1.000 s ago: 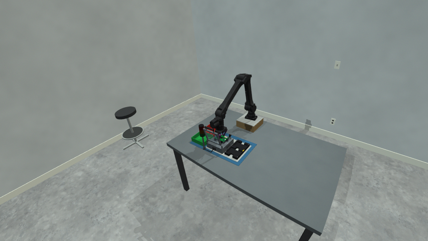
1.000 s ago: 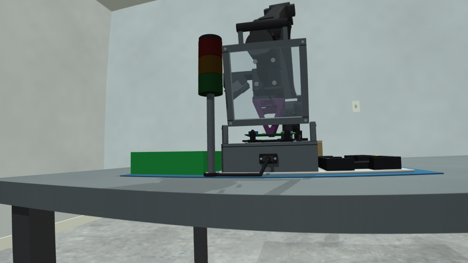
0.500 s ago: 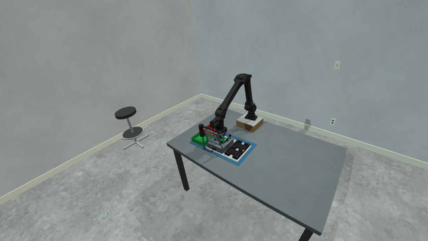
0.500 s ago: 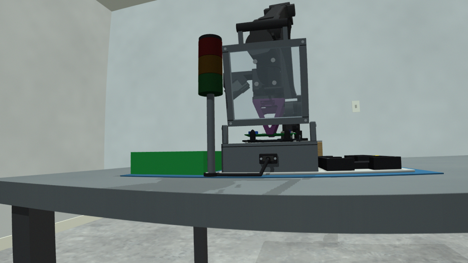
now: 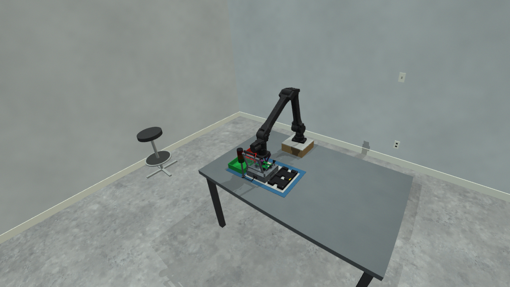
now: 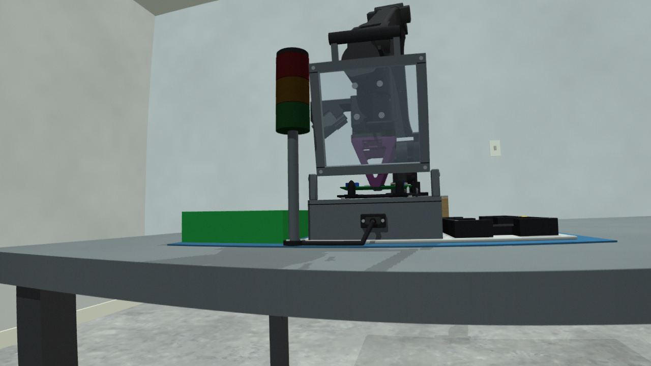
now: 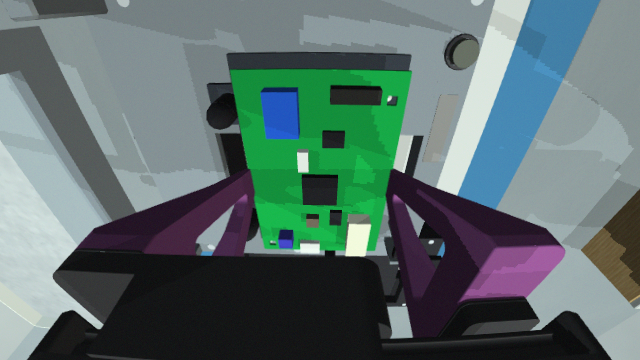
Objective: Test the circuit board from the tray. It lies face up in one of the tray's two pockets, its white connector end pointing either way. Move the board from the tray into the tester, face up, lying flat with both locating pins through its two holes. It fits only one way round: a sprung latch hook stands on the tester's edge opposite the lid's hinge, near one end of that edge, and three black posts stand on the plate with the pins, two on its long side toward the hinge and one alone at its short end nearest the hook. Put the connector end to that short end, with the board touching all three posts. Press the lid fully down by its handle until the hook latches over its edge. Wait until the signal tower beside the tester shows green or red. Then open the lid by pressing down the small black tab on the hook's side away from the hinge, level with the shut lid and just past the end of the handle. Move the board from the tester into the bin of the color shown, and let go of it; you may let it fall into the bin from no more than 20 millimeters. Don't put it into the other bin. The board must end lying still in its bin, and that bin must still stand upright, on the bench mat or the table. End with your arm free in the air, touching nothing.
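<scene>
Right now the green circuit board is right at my hand. The rest, counted from my hand: black tester plate: 10 mm ahead, 10 mm to the left, 20 mm below; black latch hook: 50 mm behind, 70 mm to the left; clear lid: 120 mm ahead, 20 mm to the right, 100 mm above.
</scene>
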